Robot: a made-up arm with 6 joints.
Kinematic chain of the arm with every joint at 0, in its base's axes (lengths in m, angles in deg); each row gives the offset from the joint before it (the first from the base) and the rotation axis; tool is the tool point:
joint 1: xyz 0 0 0.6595 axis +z
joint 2: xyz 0.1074 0 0 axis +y
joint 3: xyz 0 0 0.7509 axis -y
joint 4: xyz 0 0 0.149 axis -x
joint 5: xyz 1.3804 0 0 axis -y
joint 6: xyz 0.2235 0 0 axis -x
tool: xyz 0 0 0
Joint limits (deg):
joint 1: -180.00..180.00
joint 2: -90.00..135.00
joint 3: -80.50..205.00
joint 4: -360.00..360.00
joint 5: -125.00..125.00
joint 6: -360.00..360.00
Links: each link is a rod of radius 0.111 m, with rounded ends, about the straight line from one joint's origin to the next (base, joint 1, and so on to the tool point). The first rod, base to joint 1, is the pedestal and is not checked.
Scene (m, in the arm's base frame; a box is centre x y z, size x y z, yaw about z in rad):
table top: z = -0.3
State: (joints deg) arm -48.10 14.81 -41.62 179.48 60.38 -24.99
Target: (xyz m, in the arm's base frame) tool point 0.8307 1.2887 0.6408
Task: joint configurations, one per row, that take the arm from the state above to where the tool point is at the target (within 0.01 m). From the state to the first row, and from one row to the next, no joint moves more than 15 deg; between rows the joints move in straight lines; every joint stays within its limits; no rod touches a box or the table.
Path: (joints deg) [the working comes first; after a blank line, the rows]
Joints at the target: 55.55 9.83 -19.23 166.40 56.97 -24.99
Straight joint move there: clear.

1: -33.29 14.10 -38.42 177.61 59.89 -24.99
2: -18.49 13.39 -35.22 175.74 59.41 -24.99
3: -3.68 12.67 -32.02 173.87 58.92 -24.99
4: 11.13 11.96 -28.83 172.01 58.43 -24.99
5: 25.93 11.25 -25.63 170.14 57.94 -24.99
6: 40.74 10.54 -22.43 168.27 57.46 -24.99
7: 55.55 9.83 -19.23 166.40 56.97 -24.99

